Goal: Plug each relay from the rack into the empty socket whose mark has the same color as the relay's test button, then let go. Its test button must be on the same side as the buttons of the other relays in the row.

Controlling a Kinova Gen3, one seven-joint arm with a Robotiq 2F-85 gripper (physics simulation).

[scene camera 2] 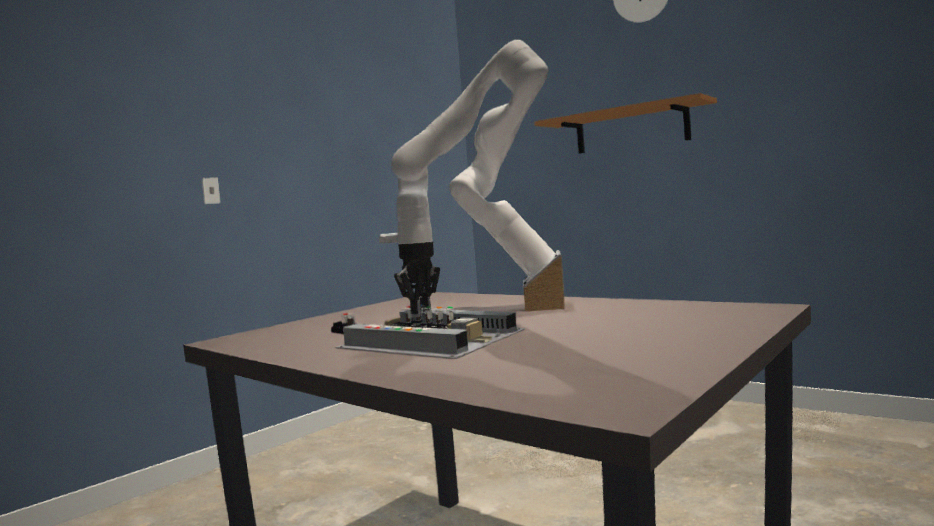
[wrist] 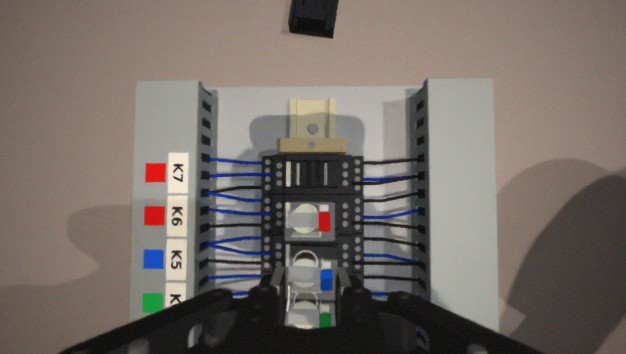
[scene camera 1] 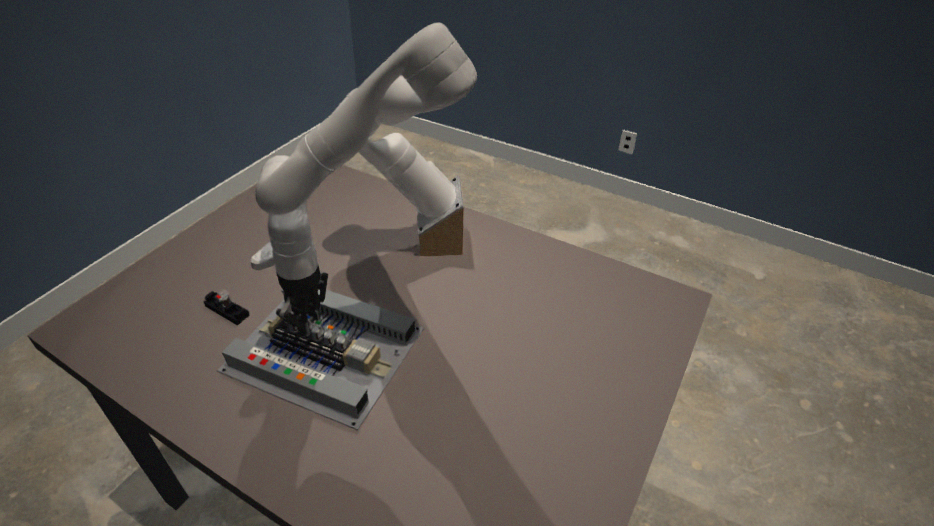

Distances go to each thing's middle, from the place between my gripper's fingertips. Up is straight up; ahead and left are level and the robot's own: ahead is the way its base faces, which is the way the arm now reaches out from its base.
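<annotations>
Grey board (scene camera 1: pixel 375 384): 5 cm below my hand and 2 cm to the left of it. Beige end block (wrist: pixel 338 146): 3 cm below my hand, 8 cm to the right of it and 1 cm behind it.
</annotations>
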